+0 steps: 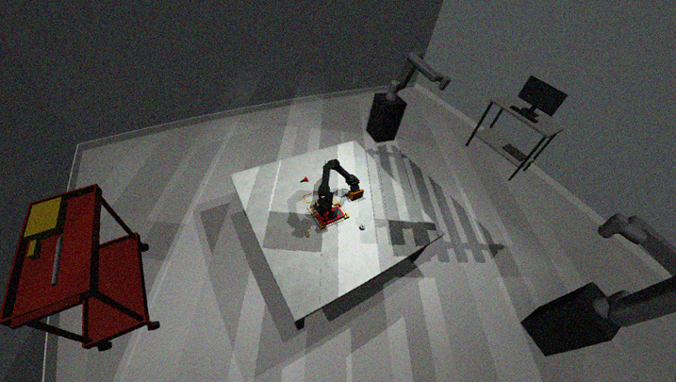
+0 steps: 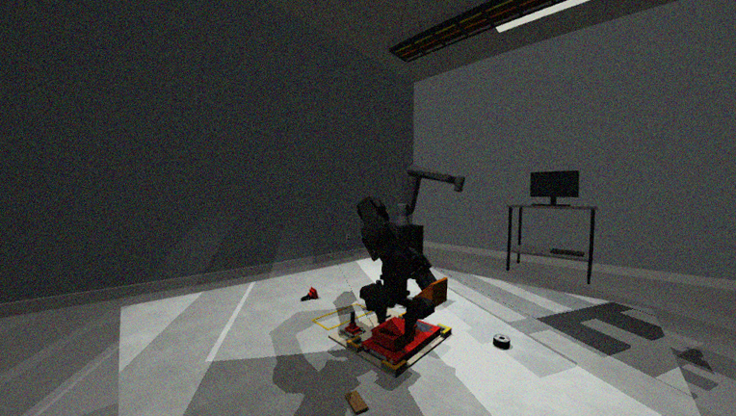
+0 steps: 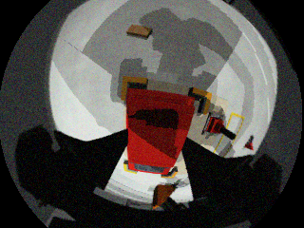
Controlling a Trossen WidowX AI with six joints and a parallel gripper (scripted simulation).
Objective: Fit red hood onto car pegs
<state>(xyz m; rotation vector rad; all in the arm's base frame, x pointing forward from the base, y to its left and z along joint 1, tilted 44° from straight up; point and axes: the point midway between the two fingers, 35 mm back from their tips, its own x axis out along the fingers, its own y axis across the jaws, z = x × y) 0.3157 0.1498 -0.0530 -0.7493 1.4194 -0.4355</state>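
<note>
Now: the red hood 1 cm above my gripper tip. From my gripper tip the other things lie so: small wooden block 17 cm ahead, 9 cm to the left, 4 cm below; then grey engine block 2 cm below.
</note>
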